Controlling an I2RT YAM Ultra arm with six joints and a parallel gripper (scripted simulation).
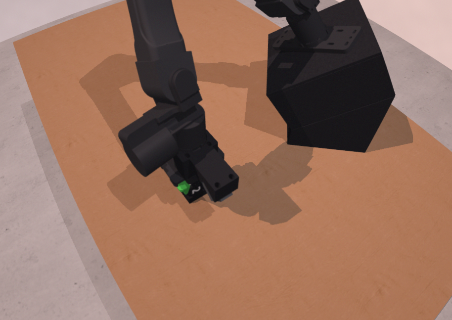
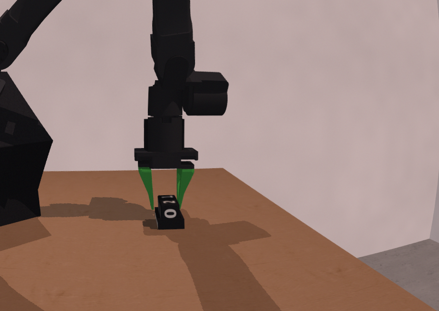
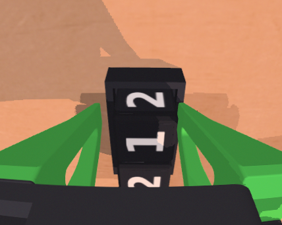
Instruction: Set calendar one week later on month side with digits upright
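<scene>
Right now my hand is 20 mm to the left of the black tray and 20 mm above it.
</scene>
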